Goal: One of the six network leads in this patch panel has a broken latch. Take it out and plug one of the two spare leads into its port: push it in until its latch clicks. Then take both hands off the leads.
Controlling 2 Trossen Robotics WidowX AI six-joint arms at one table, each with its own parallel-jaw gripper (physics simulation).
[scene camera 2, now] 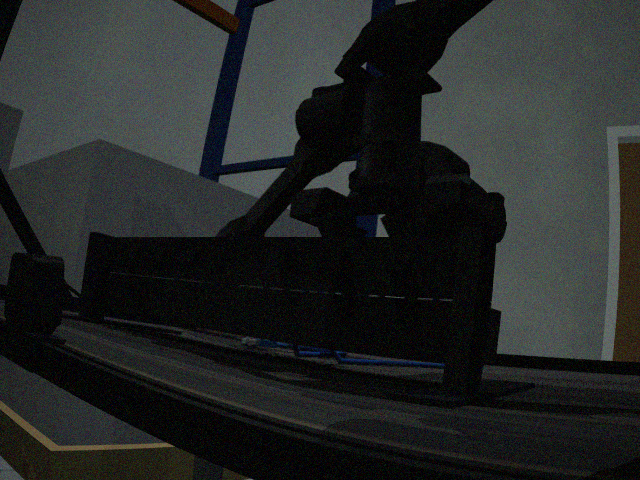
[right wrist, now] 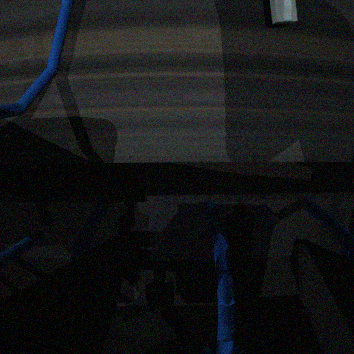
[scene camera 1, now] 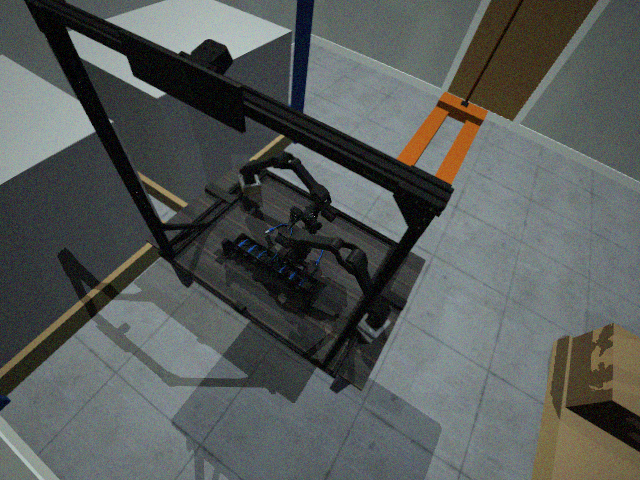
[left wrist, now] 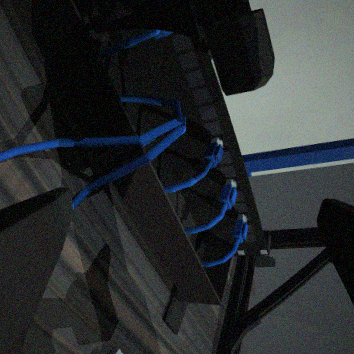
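Pixels of known places: left gripper, between the fingertips: (left wrist: pixel 200 206); right gripper, between the fingertips: (right wrist: pixel 209 250) (scene camera 1: pixel 296 270); left arm's base, origin of its link: (scene camera 1: pixel 249 179); right arm's base, origin of its link: (scene camera 1: pixel 375 321).
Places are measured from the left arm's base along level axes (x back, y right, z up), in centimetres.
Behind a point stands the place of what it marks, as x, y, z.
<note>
The patch panel (scene camera 1: pixel 263 269) (scene camera 2: pixel 279 263) stands dark on the table. Several blue leads run to it, three with clear plugs (left wrist: pixel 215 152) {-49.9, 8.1, 2.4} (left wrist: pixel 229 195) {-45.6, 11.5, 2.2} (left wrist: pixel 241 227) {-41.5, 14.8, 2.2} in a row. One spare lead (scene camera 1: pixel 279 226) {-30.5, -6.8, -6.5} lies behind the panel in scene camera 1, another (scene camera 1: pixel 319 256) {-55.0, -20.1, -6.4} lies right of it. A clear plug (right wrist: pixel 283 11) {-59.2, -15.6, -6.1} and a blue cable (right wrist: pixel 60 40) {-50.6, -7.8, -6.4} show in the right wrist view. My left gripper (left wrist: pixel 200 206) {-46.3, -8.1, 7.2} is open and empty, above the panel's leads. My right gripper is partly open, low by the panel; a blue lead (right wrist: pixel 225 300) {-62.2, -4.5, 1.4} runs below its camera, not gripped. The broken latch cannot be made out.
A black frame (scene camera 1: pixel 330 144) {-91.0, 7.7, 97.1} spans the wooden table (scene camera 1: pixel 312 330) {-87.8, -3.2, -6.9}. My two arms come close together over the panel. Two blue cables (left wrist: pixel 107 140) {-50.5, -3.6, -0.4} (left wrist: pixel 115 177) {-48.2, -2.1, -1.3} cross the left wrist view. An orange pallet truck (scene camera 1: pixel 423 136) and boxes (scene camera 1: pixel 589 434) stand away from the table.
</note>
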